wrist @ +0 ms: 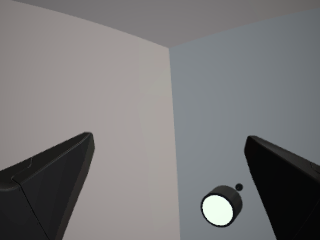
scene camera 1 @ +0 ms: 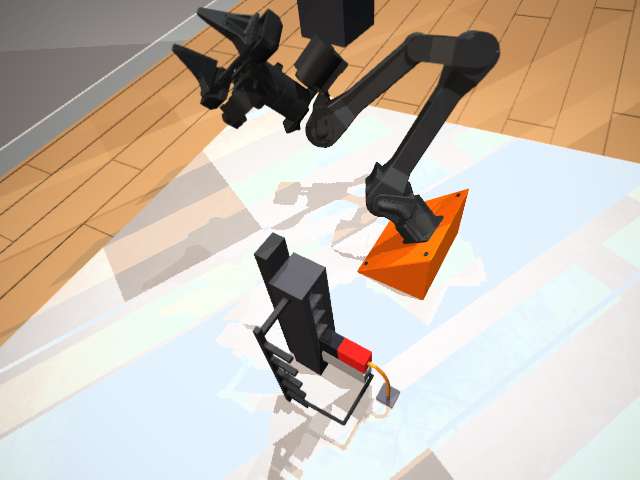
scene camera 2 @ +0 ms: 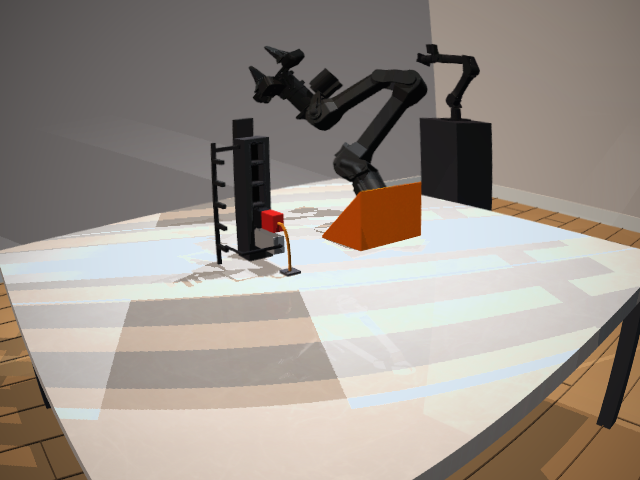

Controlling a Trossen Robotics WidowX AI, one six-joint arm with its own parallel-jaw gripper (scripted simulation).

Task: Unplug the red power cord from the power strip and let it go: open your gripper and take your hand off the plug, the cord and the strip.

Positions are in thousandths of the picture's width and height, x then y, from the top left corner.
Labels:
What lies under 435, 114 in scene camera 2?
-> The gripper.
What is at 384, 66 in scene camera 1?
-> The gripper.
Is the gripper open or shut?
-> Open.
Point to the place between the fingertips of the gripper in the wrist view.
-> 533, 594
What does the gripper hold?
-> Nothing.

